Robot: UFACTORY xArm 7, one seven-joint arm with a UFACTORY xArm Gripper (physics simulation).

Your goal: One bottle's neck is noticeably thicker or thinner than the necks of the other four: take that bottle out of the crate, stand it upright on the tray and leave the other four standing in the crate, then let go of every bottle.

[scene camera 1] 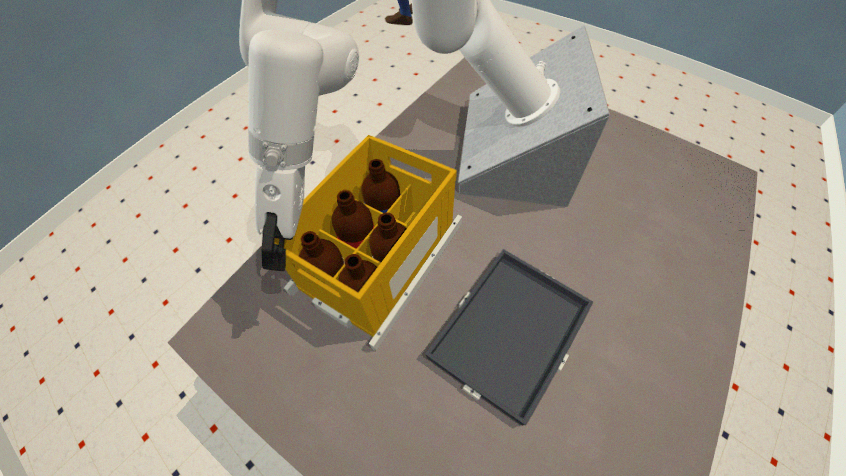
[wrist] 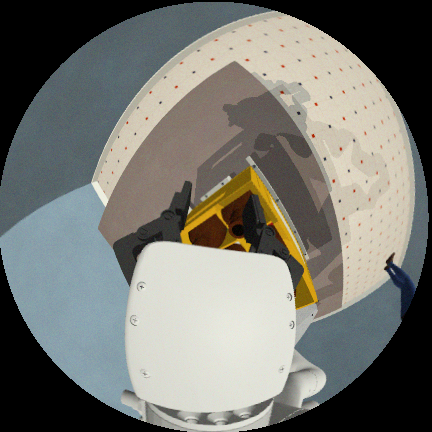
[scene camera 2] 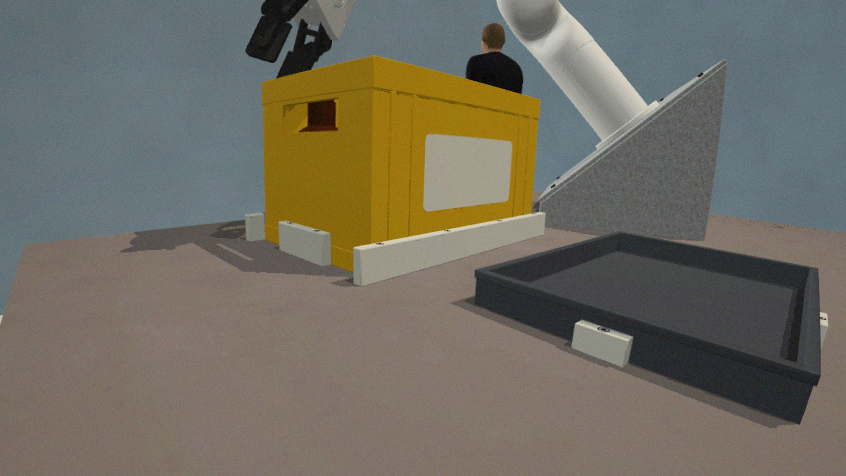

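Observation:
The yellow crate holds five dark brown bottles. In scene camera 1 they are a back left bottle, a middle left bottle, a front left bottle, a middle right bottle and a front right bottle. I cannot tell which neck differs. My gripper is open at the crate's left corner, fingers well apart. In the wrist view a bottle has its neck close beside the right finger; contact is unclear. The dark tray is empty.
The crate's back right compartment is empty. A long white rail runs along the crate's side, and short white blocks stand at its front. The arm's grey wedge base stands behind. A person is in the background.

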